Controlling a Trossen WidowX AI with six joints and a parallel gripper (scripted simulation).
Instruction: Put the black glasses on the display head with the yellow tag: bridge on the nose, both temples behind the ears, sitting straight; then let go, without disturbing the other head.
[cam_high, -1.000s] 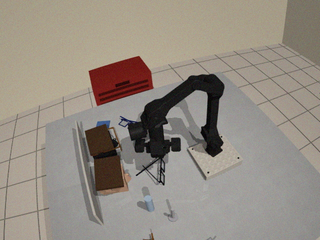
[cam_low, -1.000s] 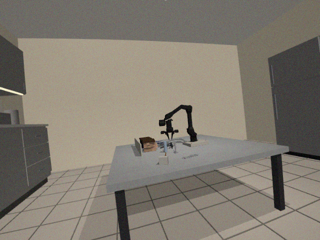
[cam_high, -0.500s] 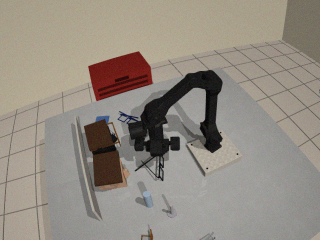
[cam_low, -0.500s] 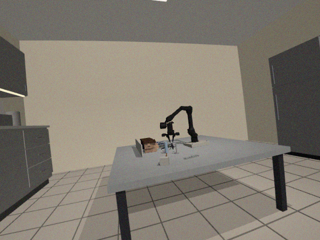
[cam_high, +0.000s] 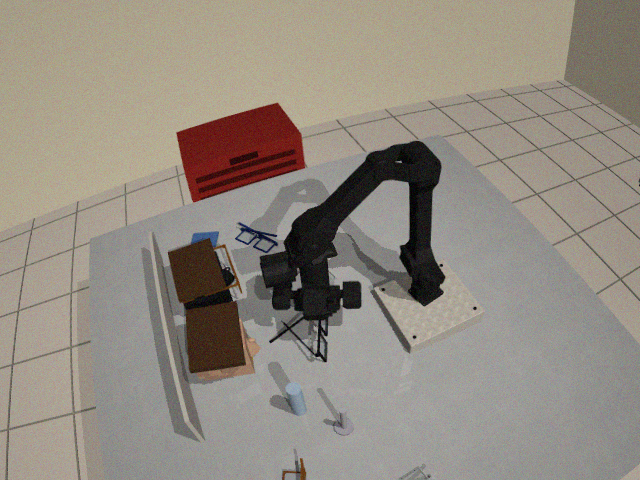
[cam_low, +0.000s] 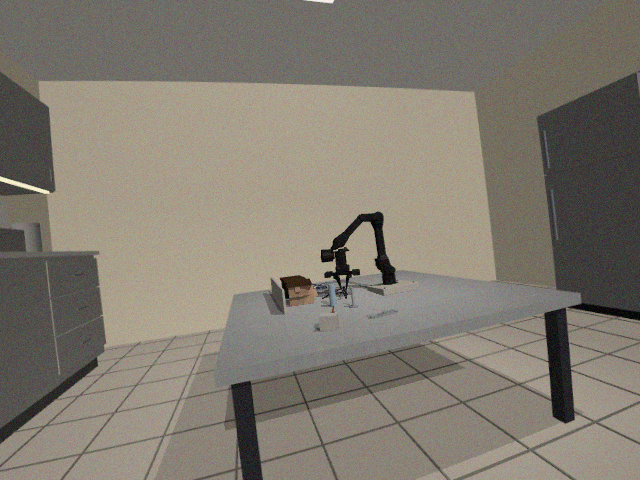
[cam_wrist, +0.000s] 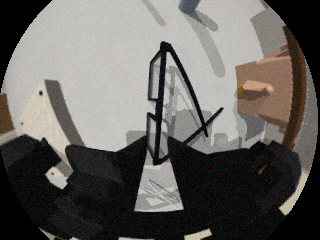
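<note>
My gripper tip is 25 cm to the right of the grey peg, 10 cm short of it and 1 cm above it. Also, from my gripper tip: light blue cylinder 17 cm to the left, 16 cm ahead, 2 cm above; white board 32 cm ahead, 16 cm to the right, 2 cm above.
</note>
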